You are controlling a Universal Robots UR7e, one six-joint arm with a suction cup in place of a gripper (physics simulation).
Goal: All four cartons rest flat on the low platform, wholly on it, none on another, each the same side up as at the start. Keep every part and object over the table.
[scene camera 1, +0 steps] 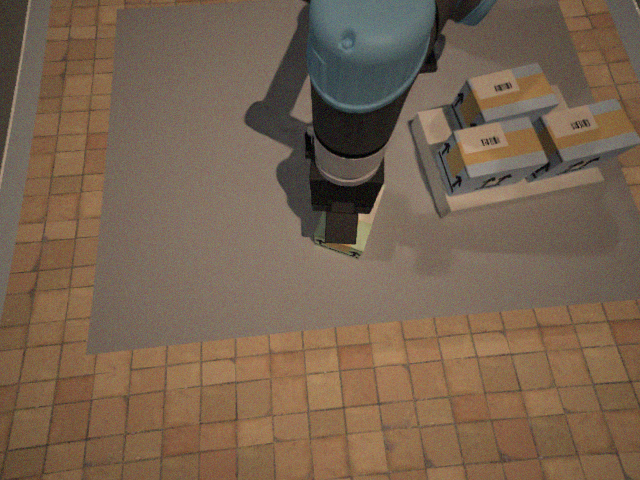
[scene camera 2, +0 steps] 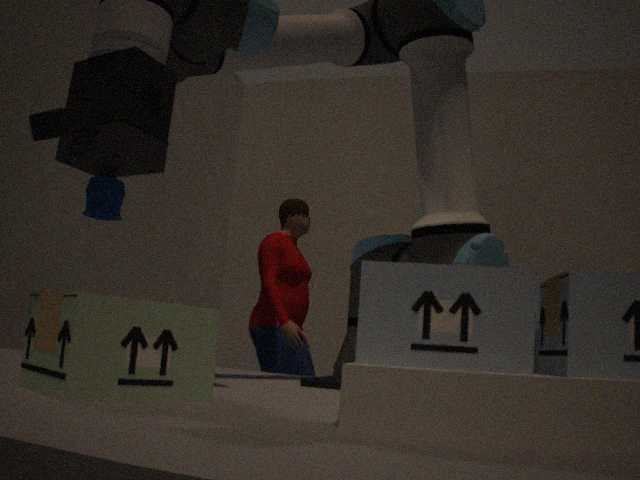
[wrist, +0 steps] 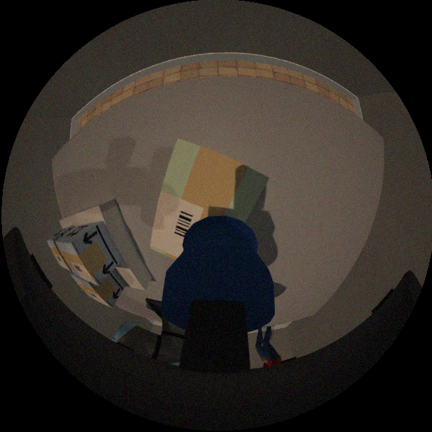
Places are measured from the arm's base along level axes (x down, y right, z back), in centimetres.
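Pixels of known places: end effector, tool point: (scene camera 2: 102, 216).
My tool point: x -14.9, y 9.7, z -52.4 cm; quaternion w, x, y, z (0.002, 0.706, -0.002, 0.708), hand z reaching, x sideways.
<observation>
For each thing: its top centre in the pictures, then the offset to it from my tool point. Level surfaces: height alone.
- green carton, middle of its top: (scene camera 2: 126, 300) (scene camera 1: 350, 208) dx +7.4, dy -2.4, dz +2.2 cm
- low platform, middle of its top: (scene camera 2: 527, 372) (scene camera 1: 506, 144) dx +11.2, dy -35.4, dz +20.1 cm
- grey table, its level: dx +16.0 cm
A green carton (scene camera 1: 364, 230) (scene camera 2: 170, 320) (wrist: 215, 172) stands on the table left of the platform, partly hidden by the arm in scene camera 1. Its arrows point up. My suction cup (scene camera 2: 102, 215) (wrist: 220, 245) is above it with a clear gap, off and holding nothing. The low platform (scene camera 1: 516, 192) (scene camera 2: 465, 408) bears three blue cartons, arrows up: one at front left (scene camera 1: 509, 149) (scene camera 2: 382, 315), one behind (scene camera 1: 524, 95), one at right (scene camera 1: 599, 129) (scene camera 2: 594, 320). I cannot tell whether the right one overhangs the platform's right edge.
A bare strip of platform shows left of the rear blue carton. The arm's base (scene camera 2: 439, 248) stands behind the platform. A person in a red top (scene camera 2: 283, 284) stands in the background. The grey table (scene camera 1: 206, 289) ends before the tiled floor (scene camera 1: 320, 413).
</observation>
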